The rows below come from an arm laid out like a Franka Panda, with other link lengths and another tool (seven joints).
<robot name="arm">
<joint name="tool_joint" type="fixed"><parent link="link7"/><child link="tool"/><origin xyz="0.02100 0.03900 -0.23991" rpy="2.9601 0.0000 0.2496"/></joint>
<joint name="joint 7" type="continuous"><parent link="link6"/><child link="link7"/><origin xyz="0.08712 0.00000 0.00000" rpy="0.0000 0.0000 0.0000"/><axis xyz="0 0 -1"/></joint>
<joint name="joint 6" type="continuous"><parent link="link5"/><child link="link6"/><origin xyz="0.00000 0.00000 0.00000" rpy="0.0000 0.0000 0.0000"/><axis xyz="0 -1 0"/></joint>
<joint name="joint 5" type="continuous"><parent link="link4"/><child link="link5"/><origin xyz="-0.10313 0.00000 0.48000" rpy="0.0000 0.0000 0.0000"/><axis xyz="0 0 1"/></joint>
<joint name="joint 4" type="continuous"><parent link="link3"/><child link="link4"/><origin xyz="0.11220 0.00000 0.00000" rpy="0.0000 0.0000 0.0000"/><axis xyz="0 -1 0"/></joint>
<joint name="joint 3" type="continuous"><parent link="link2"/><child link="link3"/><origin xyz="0.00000 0.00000 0.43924" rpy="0.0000 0.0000 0.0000"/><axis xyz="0 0 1"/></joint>
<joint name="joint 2" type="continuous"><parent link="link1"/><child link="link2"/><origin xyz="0.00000 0.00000 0.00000" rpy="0.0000 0.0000 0.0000"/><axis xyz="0 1 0"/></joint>
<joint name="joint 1" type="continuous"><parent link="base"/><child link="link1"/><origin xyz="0.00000 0.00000 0.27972" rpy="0.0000 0.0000 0.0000"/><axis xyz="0 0 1"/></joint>
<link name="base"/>
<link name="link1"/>
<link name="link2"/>
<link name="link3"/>
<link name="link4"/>
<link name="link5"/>
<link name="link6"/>
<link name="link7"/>
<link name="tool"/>
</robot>
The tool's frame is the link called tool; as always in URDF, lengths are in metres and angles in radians. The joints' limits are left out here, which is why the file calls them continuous.
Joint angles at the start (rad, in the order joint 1, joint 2, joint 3, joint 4, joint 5, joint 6, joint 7):
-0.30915 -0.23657 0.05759 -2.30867 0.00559 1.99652 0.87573
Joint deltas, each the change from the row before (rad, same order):
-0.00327 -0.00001 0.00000 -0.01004 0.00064 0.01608 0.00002
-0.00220 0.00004 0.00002 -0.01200 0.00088 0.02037 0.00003
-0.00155 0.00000 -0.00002 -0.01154 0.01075 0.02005 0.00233
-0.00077 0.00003 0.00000 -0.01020 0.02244 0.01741 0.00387
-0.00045 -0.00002 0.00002 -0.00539 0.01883 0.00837 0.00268
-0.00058 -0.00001 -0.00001 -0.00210 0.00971 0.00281 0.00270
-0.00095 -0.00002 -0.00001 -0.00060 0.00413 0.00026 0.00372
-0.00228 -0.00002 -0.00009 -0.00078 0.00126 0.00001 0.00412
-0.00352 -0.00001 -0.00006 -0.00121 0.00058 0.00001 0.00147
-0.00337 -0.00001 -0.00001 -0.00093 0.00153 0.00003 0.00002
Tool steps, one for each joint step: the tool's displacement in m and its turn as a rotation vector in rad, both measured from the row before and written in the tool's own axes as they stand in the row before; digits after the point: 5 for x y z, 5 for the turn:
0.00143 0.00052 0.00418 0.00417 0.00369 0.00434
0.00124 -0.00026 0.00468 0.00560 0.00563 0.00374
0.00024 -0.00161 0.00405 0.01277 -0.00038 0.00899
-0.00108 -0.00301 0.00319 0.02014 -0.00850 0.01418
-0.00125 -0.00217 0.00160 0.01498 -0.00939 0.01092
-0.00054 -0.00080 0.00066 0.00723 -0.00581 0.00721
0.00003 0.00013 0.00028 0.00275 -0.00356 0.00619
0.00072 0.00116 0.00059 0.00058 -0.00249 0.00681
0.00105 0.00176 0.00093 -0.00010 -0.00214 0.00510
0.00093 0.00147 0.00071 0.00073 -0.00218 0.00387

